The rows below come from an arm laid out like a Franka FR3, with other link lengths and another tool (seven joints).
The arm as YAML. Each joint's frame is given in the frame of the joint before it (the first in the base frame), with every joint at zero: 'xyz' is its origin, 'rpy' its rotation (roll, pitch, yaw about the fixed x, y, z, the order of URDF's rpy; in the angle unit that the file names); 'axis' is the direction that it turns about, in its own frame. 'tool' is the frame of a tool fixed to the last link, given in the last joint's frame.
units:
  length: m
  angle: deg
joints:
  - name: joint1
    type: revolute
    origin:
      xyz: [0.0, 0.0, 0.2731]
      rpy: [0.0, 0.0, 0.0]
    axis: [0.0, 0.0, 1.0]
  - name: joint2
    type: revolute
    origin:
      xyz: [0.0, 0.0, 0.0]
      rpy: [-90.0, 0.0, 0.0]
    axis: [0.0, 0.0, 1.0]
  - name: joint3
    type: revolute
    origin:
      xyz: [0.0, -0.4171, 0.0]
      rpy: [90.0, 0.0, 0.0]
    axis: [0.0, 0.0, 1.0]
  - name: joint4
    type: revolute
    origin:
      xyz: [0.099, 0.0, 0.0]
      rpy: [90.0, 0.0, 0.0]
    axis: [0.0, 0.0, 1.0]
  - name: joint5
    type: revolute
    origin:
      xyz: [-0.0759, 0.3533, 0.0]
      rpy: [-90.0, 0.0, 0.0]
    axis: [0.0, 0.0, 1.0]
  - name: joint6
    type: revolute
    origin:
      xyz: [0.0, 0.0, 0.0]
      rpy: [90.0, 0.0, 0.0]
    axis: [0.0, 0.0, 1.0]
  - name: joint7
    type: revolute
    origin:
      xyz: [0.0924, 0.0, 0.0]
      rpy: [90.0, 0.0, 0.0]
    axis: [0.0, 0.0, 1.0]
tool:
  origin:
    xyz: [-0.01, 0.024, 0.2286]
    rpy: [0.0, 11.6, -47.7]
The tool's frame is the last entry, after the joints.
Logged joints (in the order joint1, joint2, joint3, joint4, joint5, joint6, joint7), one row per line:
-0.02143 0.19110 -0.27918 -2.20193 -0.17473 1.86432 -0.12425
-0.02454 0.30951 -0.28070 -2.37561 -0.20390 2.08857 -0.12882
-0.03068 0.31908 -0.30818 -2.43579 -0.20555 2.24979 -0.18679
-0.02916 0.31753 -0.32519 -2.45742 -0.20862 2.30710 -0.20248
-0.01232 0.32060 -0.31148 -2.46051 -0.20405 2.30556 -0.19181
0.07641 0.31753 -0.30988 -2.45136 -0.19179 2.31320 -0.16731
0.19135 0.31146 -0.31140 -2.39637 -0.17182 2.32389 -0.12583
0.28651 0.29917 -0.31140 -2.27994 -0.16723 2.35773 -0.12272
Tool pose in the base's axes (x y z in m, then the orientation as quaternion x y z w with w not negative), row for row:
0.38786 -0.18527 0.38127 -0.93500 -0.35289 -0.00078 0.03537
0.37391 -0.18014 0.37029 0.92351 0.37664 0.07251 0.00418
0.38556 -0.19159 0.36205 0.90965 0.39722 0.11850 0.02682
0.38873 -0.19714 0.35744 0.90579 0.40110 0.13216 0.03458
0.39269 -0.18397 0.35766 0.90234 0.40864 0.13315 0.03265
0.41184 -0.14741 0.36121 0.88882 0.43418 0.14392 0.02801
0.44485 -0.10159 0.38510 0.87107 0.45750 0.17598 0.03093
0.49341 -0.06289 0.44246 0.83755 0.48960 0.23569 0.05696
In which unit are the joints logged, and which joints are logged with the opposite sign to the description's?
The joints are logged in radians. Opposite sign: joint2.
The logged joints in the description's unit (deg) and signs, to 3 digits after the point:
-1.228 -10.949 -15.996 -126.161 -10.011 106.818 -7.119
-1.406 -17.734 -16.083 -136.112 -11.683 119.666 -7.381
-1.758 -18.282 -17.657 -139.560 -11.777 128.903 -10.702
-1.671 -18.193 -18.632 -140.800 -11.953 132.187 -11.601
-0.706 -18.369 -17.846 -140.977 -11.691 132.099 -10.990
4.378 -18.193 -17.755 -140.453 -10.989 132.537 -9.586
10.964 -17.845 -17.842 -137.302 -9.845 133.149 -7.210
16.416 -17.141 -17.842 -130.631 -9.582 135.088 -7.031

